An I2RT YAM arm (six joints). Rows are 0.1 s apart.
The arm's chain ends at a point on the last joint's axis. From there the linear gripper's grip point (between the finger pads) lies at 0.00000 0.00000 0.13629 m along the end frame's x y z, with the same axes.
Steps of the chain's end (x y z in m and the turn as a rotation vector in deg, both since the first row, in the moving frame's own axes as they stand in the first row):
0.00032 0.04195 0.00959 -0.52 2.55 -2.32
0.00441 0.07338 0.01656 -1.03 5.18 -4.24
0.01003 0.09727 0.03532 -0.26 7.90 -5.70
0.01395 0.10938 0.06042 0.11 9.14 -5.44
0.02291 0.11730 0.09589 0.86 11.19 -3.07
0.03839 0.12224 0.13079 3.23 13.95 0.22
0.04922 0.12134 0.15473 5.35 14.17 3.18
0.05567 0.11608 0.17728 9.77 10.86 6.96
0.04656 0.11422 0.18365 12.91 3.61 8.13
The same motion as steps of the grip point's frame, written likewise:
0.00641 0.04306 0.00945 -0.52 2.55 -2.32
0.01679 0.07537 0.01598 -1.03 5.18 -4.24
0.02876 0.09695 0.03403 -0.26 7.90 -5.70
0.03555 0.10809 0.05869 0.11 9.14 -5.44
0.04929 0.11456 0.09328 0.86 11.19 -3.07
0.07124 0.11470 0.12656 3.23 13.95 0.22
0.08287 0.10970 0.15000 5.35 14.17 3.18
0.08256 0.09471 0.17288 9.77 10.86 6.96
0.05721 0.08450 0.17994 12.91 3.61 8.13

